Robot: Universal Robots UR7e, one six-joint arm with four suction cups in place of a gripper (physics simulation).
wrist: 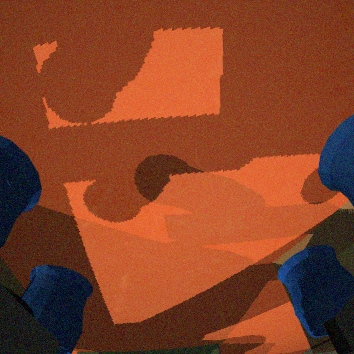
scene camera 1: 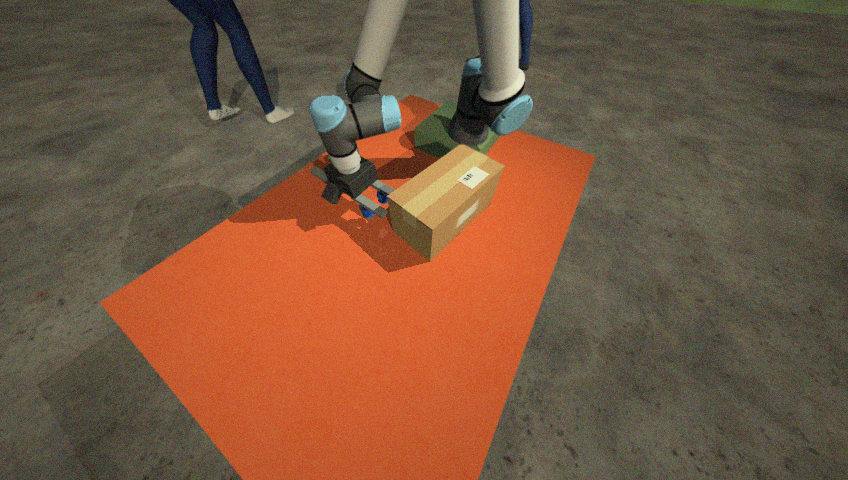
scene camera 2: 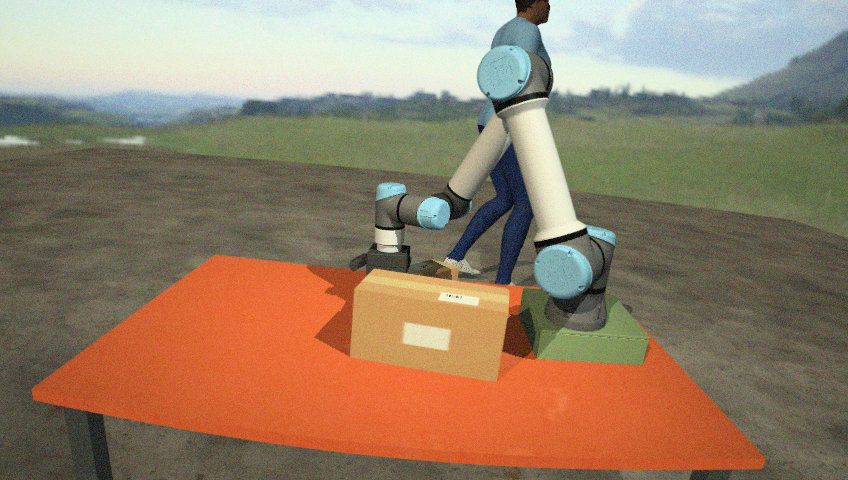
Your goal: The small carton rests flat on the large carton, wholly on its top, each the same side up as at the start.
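Seen in the pictures: hand, tool point: (wrist: 184,235); arm's base, link origin: (scene camera 1: 467,133) (scene camera 2: 574,317).
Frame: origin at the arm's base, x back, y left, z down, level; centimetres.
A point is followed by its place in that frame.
Note:
The large carton (scene camera 1: 416,202) @(x -46.2, y 10.6, z -7.8 cm) (scene camera 2: 425,309) @(x -35.8, y 20.3, z -5.8 cm), tan with tape and a white label on top, stands upright on the orange table. The small carton (scene camera 2: 440,268) @(x -33.7, y -27.8, z -0.5 cm) shows partly behind it in scene camera 2, shaded, with its base hidden; it is not on the large carton's top. The arm hides it in scene camera 1. A shaded piece at the right edge of the wrist view may be part of it. My gripper (scene camera 1: 374,204) @(x -46.7, y -11.9, z 3.4 cm) (wrist: 180,232) @(x -46.7, y -11.9, z 3.4 cm) is open: its blue cups hold nothing and hang low over the table, beside the large carton's end. The large carton hides the cups in scene camera 2.
The orange table (scene camera 1: 357,356) @(x -80.0, y 19.6, z 7.7 cm) (scene camera 2: 267,392) @(x -62.4, y 37.8, z 7.6 cm) carries the cartons and the green base block (scene camera 1: 434,130) @(x -7.0, y -10.7, z -0.5 cm) (scene camera 2: 595,347) @(x 4.0, y 8.1, z 3.8 cm), on which my arm is mounted. A walking person (scene camera 1: 205,59) (scene camera 2: 517,184) is beyond the table. The arm's shadows fall around the gripper.

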